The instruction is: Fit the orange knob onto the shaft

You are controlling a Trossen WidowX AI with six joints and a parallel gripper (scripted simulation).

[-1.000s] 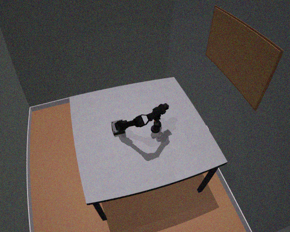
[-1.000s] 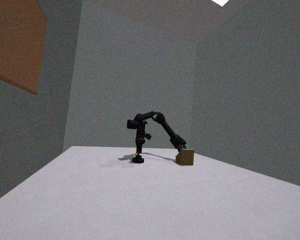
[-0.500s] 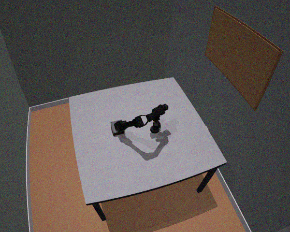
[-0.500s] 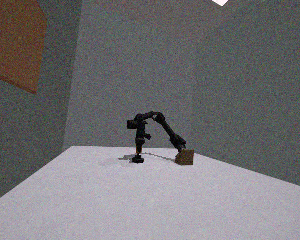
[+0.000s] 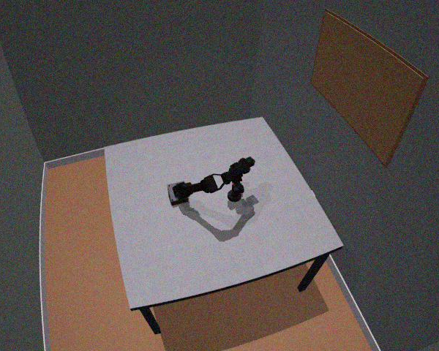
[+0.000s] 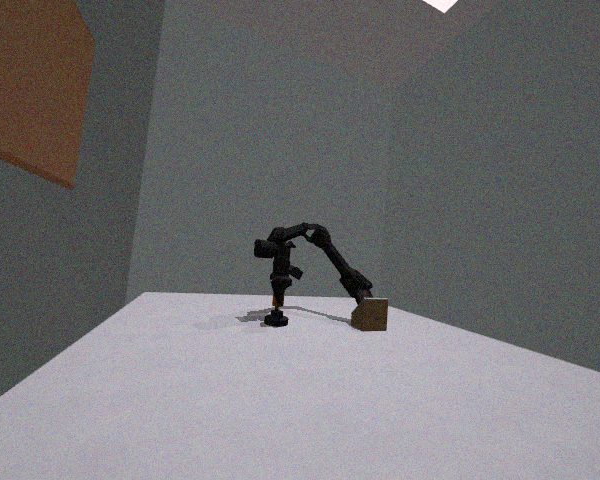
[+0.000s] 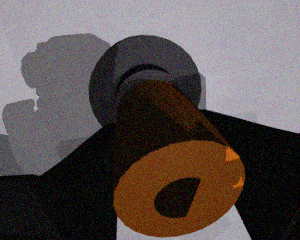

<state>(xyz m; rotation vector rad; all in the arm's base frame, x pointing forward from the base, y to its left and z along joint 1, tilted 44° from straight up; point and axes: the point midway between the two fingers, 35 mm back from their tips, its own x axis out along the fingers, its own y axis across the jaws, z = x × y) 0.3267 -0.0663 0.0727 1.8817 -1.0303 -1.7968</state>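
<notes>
Right now my gripper tip is 2 cm below the orange knob. Round my gripper tip: pedestal 4 cm below.
</notes>
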